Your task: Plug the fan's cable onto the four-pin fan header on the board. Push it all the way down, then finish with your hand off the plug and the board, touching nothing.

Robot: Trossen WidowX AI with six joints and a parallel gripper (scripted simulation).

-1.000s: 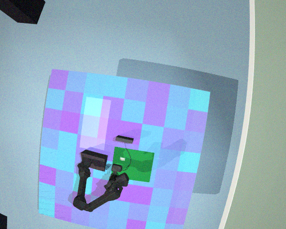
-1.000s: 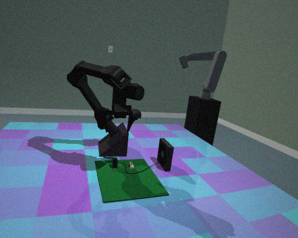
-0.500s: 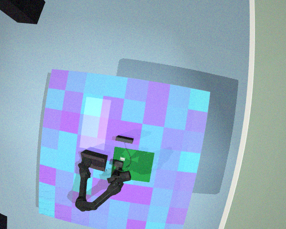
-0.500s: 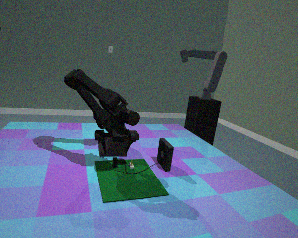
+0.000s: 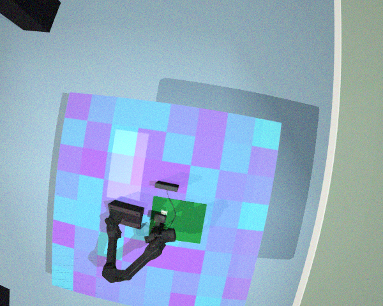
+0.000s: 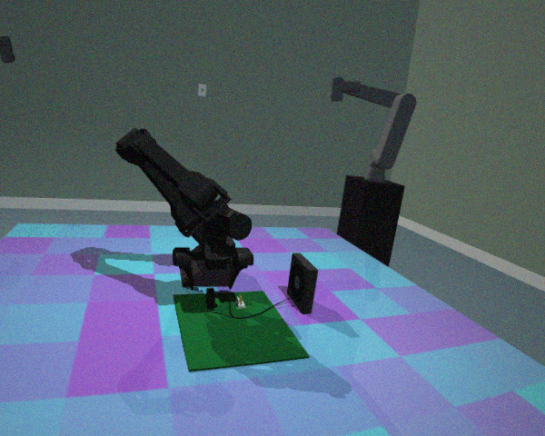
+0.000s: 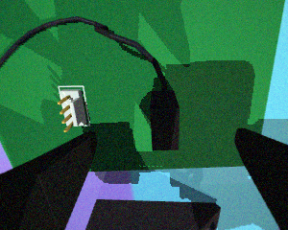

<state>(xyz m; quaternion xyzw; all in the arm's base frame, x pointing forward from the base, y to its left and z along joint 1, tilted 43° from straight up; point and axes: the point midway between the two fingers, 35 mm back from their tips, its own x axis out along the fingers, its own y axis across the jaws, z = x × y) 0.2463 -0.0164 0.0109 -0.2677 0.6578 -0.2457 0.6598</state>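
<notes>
The dark plug lies 2 cm below my gripper tip. The rest, counted from my gripper tip: white four-pin header (8 cm to the left, 5 cm below); green board (9 cm ahead, 4 cm to the left, 6 cm below); black fan (1 cm behind, 23 cm to the left, 1 cm above).
</notes>
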